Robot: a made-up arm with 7 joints.
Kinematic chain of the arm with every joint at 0, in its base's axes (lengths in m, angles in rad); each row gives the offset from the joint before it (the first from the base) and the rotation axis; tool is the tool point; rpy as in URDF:
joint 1: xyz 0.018 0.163 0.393 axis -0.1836 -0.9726 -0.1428
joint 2: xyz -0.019 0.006 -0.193 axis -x
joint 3: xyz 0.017 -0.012 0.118 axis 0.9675 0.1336 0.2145
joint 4: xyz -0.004 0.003 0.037 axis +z
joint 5: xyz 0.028 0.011 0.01 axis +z
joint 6: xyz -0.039 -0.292 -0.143 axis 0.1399 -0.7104 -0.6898
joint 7: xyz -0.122 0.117 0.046 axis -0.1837 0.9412 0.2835
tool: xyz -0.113 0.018 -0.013 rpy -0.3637 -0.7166 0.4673
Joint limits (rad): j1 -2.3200..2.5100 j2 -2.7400..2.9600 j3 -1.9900..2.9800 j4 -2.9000..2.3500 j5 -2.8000..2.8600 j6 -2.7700..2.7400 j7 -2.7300..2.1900
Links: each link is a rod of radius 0.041 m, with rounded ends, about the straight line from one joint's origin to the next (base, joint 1, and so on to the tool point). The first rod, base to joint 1, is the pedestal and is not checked.
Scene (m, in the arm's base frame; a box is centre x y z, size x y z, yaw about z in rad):
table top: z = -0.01
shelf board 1: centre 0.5 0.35 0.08 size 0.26 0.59 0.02 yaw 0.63
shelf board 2: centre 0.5 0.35 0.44 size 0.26 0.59 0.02 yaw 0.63
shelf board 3: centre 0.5 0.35 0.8 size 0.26 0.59 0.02 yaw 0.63
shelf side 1: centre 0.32 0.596 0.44 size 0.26 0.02 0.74 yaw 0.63
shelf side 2: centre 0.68 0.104 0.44 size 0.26 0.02 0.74 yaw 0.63
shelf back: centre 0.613 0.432 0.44 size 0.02 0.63 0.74 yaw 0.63
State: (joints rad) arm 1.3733 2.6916 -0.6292 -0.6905 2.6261 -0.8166 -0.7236
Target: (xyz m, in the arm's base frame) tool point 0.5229 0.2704 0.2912
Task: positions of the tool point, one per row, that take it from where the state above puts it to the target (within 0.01 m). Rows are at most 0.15 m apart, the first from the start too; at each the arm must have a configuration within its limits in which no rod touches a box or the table.
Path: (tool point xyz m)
1: 0.4020 0.3135 0.6452
2: 0.3262 0.2561 0.6468
3: 0.2709 0.1820 0.6228
4: 0.3254 0.1607 0.5488
5: 0.3540 0.1452 0.4623
6: 0.3554 0.1355 0.3733
7: 0.3316 0.1309 0.2912
8: 0.4348 0.2075 0.3056
9: 0.5229 0.2704 0.2912

